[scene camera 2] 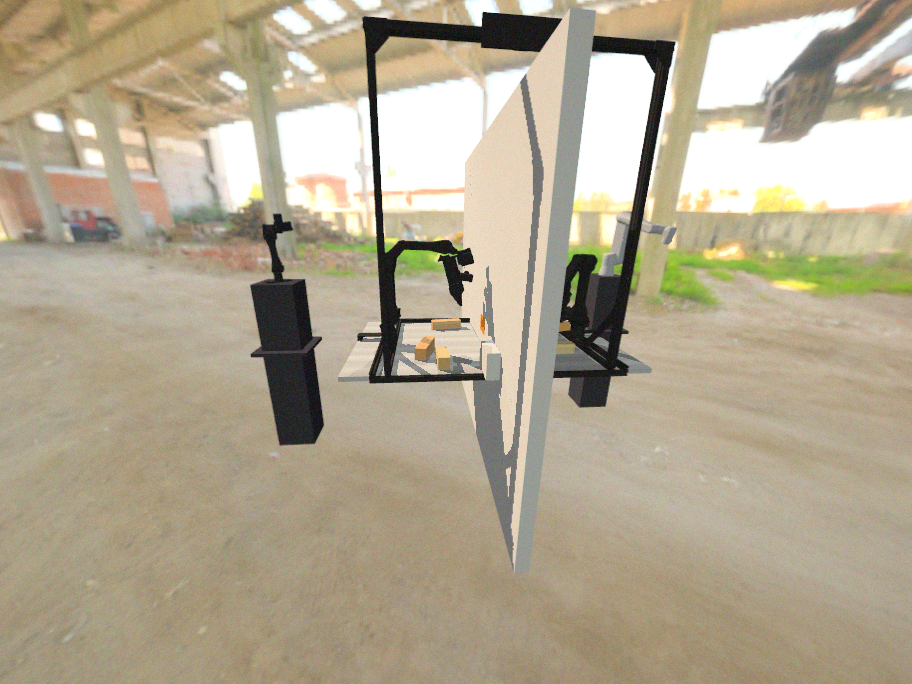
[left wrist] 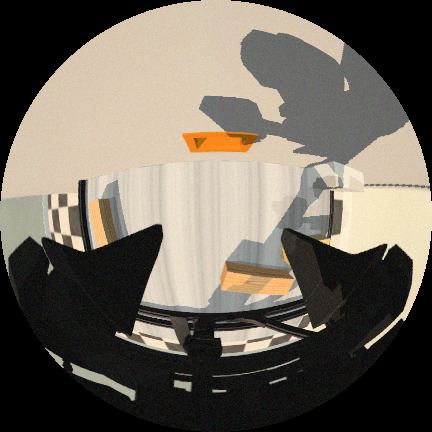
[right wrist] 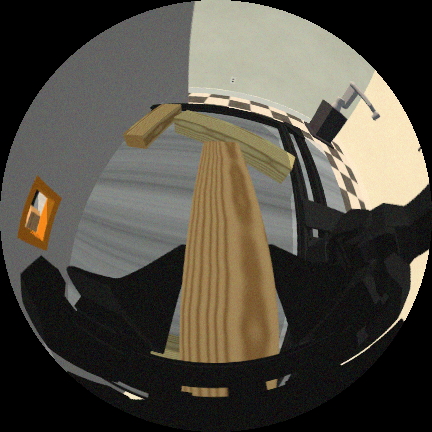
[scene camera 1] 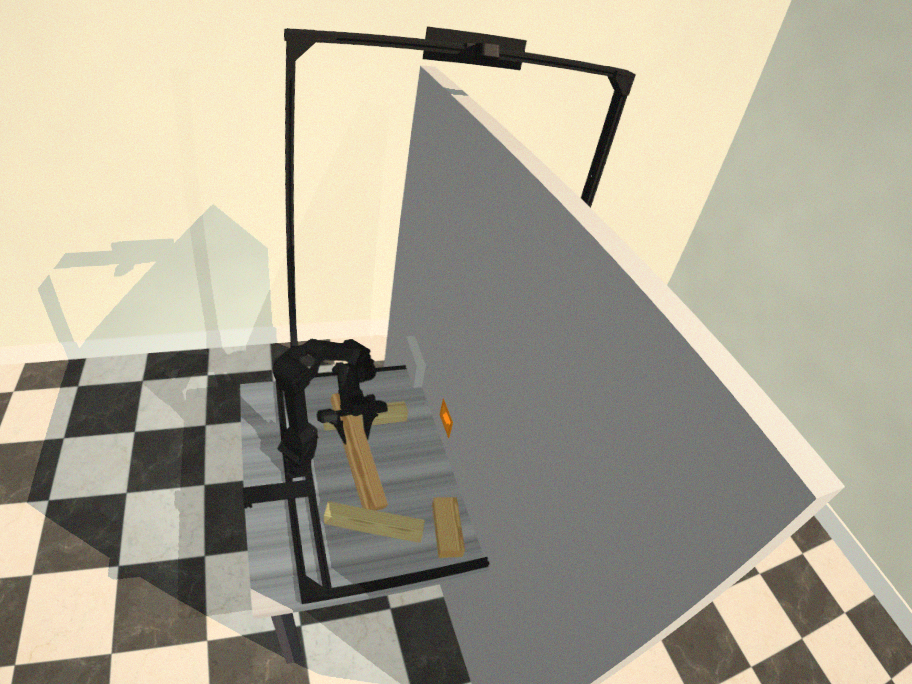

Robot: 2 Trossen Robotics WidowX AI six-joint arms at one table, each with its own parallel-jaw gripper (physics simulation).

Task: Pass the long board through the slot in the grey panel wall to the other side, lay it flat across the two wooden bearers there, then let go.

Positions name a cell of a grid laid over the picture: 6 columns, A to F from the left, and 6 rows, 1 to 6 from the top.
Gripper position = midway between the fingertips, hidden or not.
Note:
My left gripper (left wrist: D4) is open, holding nothing. Further things: my right gripper (scene camera 1: C4), an orange-framed slot (right wrist: A4) and a grey panel wall (scene camera 1: E5).
My right gripper is seen too in the right wrist view (right wrist: D4). The grey panel wall is seen too in scene camera 2 (scene camera 2: D2), in the left wrist view (left wrist: B2) and in the right wrist view (right wrist: B2).

